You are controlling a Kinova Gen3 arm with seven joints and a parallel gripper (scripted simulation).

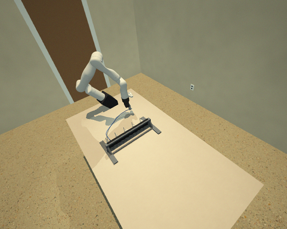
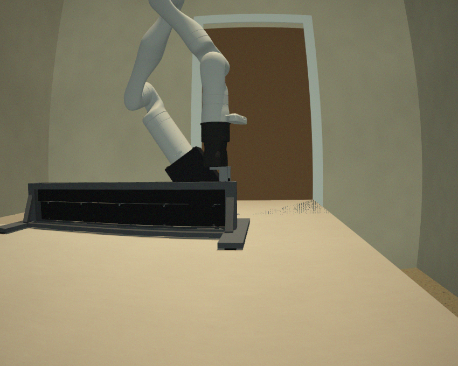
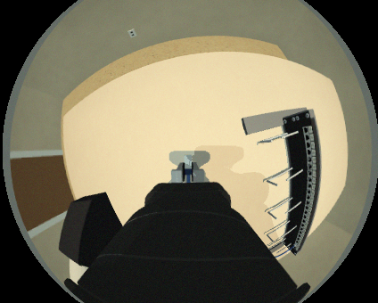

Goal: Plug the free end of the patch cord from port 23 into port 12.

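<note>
My gripper is now 10 mm to the right of the plug and 10 mm above it.
</note>
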